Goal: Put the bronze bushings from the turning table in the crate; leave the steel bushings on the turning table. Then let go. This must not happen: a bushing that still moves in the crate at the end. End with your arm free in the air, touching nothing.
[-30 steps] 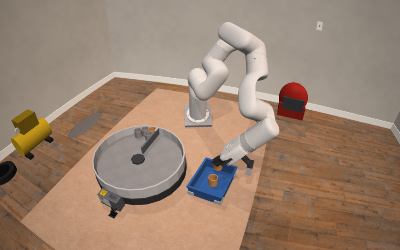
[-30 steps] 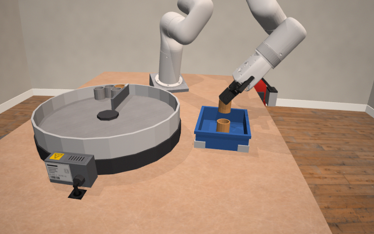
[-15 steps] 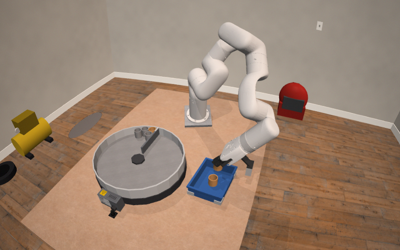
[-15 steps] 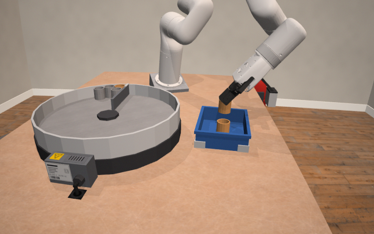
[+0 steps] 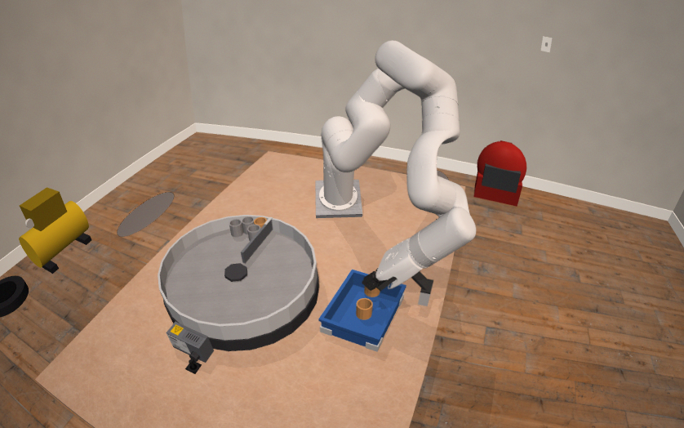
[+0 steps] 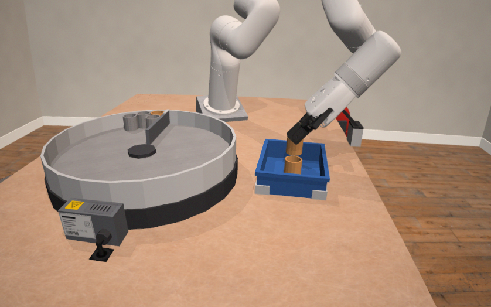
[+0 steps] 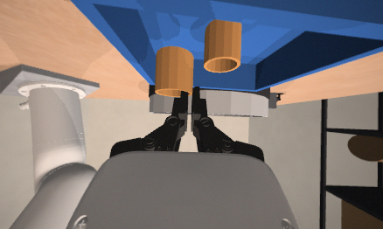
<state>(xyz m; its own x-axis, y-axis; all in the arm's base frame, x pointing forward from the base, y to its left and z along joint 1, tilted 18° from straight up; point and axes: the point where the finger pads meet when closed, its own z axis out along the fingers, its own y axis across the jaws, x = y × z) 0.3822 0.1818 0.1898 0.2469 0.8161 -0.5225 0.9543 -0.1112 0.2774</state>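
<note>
Now: the blue crate 70 mm below my hand, 30 mm ahead of it and 10 mm to the right of it. From my hand the other things lie so: turning table (350 mm to the right, 40 mm below, 30 mm ahead).
</note>
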